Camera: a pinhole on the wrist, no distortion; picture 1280 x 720 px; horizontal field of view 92.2 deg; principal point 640.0 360.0 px. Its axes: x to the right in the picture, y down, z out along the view. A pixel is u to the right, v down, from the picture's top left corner.
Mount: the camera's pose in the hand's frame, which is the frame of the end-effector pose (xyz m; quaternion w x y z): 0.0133 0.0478 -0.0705 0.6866 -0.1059 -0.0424 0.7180
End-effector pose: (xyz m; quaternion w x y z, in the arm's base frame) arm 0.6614 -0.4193 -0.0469 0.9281 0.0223 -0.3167 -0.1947
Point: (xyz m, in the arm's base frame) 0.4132 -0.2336 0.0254
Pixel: 694.2 641.5
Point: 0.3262 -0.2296 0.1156
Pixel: 648.9 548.4
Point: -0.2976 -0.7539 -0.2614
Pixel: outside the picture
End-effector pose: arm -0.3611 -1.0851 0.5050 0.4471 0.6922 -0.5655 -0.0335
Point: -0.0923 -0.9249 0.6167
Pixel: behind the camera
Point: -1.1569 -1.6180 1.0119
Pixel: outside the picture
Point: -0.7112 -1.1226 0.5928
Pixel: 1225.2 368.6
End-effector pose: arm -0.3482 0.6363 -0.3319 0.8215 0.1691 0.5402 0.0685
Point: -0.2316 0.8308 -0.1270
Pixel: 1140.8 433.2
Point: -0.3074 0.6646 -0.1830
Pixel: 719.8 637.3
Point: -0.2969 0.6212 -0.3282
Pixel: 270.9 241.0
